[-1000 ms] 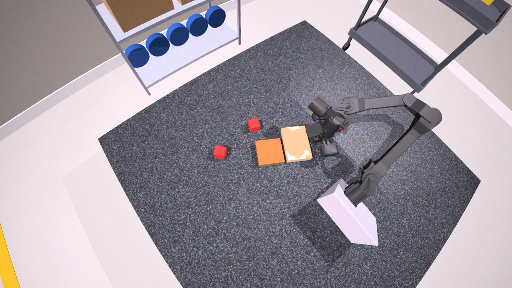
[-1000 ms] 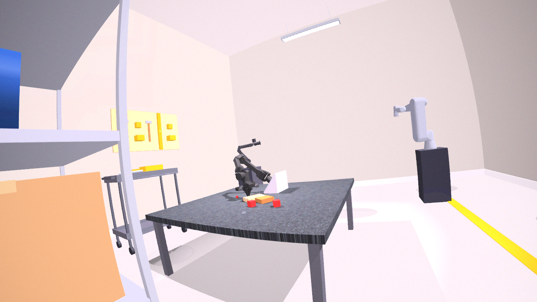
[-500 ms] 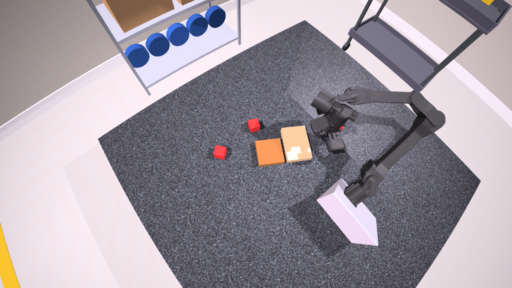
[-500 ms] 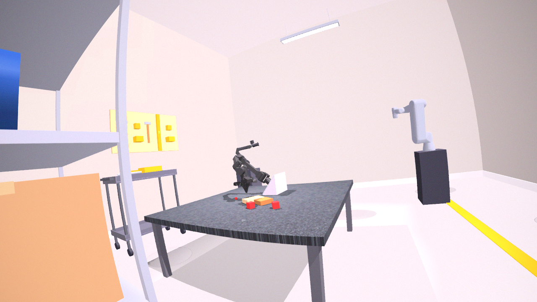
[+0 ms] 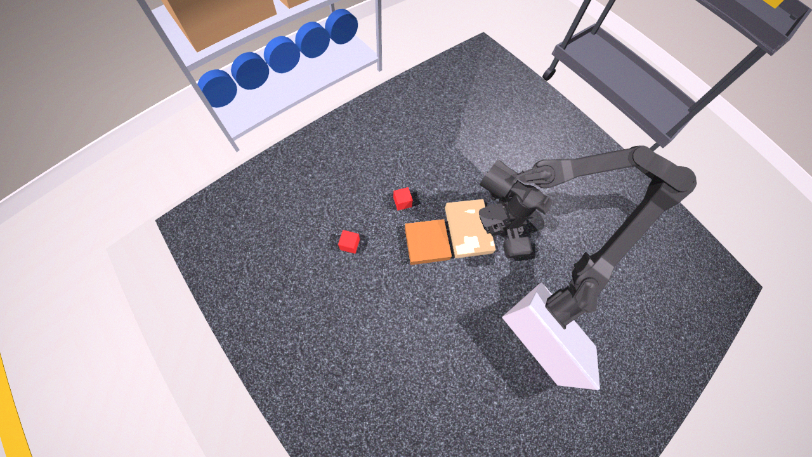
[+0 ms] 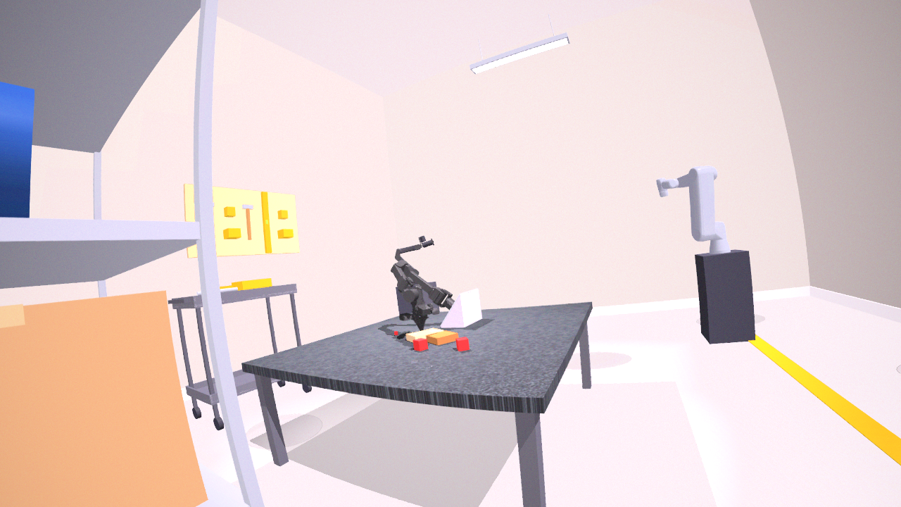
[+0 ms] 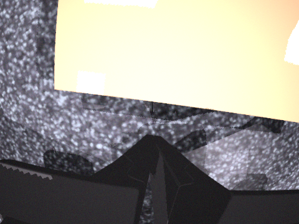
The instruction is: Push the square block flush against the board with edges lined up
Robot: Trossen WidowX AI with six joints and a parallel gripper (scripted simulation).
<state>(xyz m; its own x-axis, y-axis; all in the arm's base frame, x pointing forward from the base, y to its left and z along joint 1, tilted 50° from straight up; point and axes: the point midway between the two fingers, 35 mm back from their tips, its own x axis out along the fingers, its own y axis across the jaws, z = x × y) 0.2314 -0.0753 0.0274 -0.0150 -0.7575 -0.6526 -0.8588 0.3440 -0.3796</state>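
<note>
Now: the tan board 6 cm to the left of my gripper tip and 6 cm ahead of it. From my gripper tip the other things lie so: orange square block 17 cm to the left, 10 cm ahead; then tiny red cube 17 cm to the right, 1 cm below, 1 cm behind.
</note>
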